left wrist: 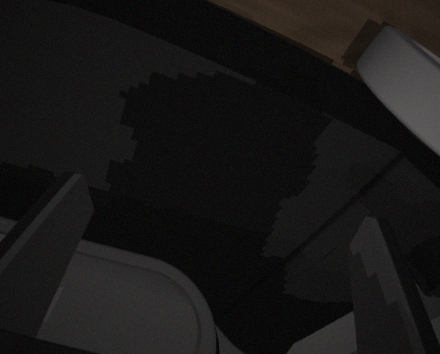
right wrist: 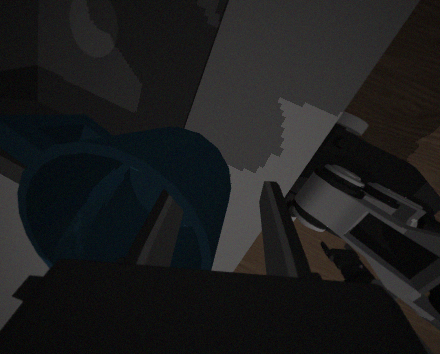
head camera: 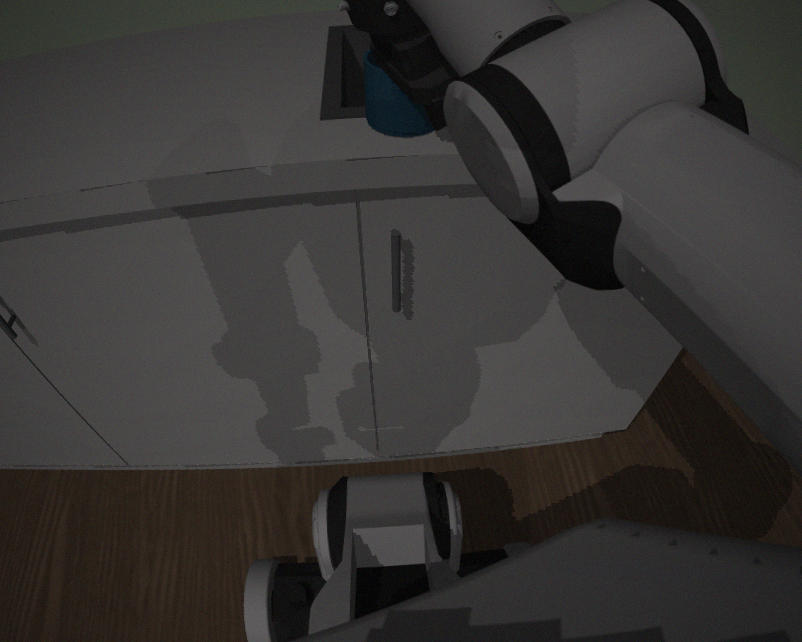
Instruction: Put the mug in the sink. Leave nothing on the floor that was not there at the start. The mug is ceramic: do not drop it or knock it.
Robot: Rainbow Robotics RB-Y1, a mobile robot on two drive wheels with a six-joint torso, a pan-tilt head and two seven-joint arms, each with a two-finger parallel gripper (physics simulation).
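Places are measured from the robot's base along level axes (x ahead, y up, z right), in centimetres.
Pixels of known places: left gripper, fingertip midpoint: [left wrist: 219,213] [right wrist: 333,243]; right gripper, fingertip midpoint: [right wrist: 223,189] [head camera: 429,111].
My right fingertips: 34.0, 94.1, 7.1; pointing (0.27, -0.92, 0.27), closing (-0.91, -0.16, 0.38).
For each thing: its top centre in the pictures, then the offset to it from my right fingertips, as dx, dy, dz. "spot": a spot on its surface instead. Level surfaces: height alone.
- blue mug, middle of its top: [right wrist: 68,222] [head camera: 407,48] +5.1, +5.5, -2.1
- pale countertop, its level: dy -2.9
- vertical handle, surface spot: [head camera: 395,271] spot: -5.6, -19.0, -4.3
- wooden floor, its level: dy -93.9
- rounded grey part, surface spot: [left wrist: 135,295] spot: -57.6, -67.7, -17.3
The blue mug [head camera: 394,107] [right wrist: 200,165] is at the near edge of the dark sink [head camera: 332,80] [right wrist: 170,60], overlapping it in the head view. Its open mouth shows in the right wrist view; its base is hidden there, so I cannot tell what it rests on. My right gripper [right wrist: 223,189] is partly open, one finger inside the mug's mouth and the other outside, with the wall between them and not clamped. In the head view the right hand covers part of the mug. My left gripper [left wrist: 219,213] is wide open and empty, away from the mug.
The pale countertop [head camera: 167,127] runs around the sink, above cabinet doors with a vertical handle [head camera: 395,271]. The wooden floor [head camera: 133,535] lies below. My robot base [head camera: 260,595] is close to the cabinet front. A rounded grey part [left wrist: 135,295] lies below the left fingers.
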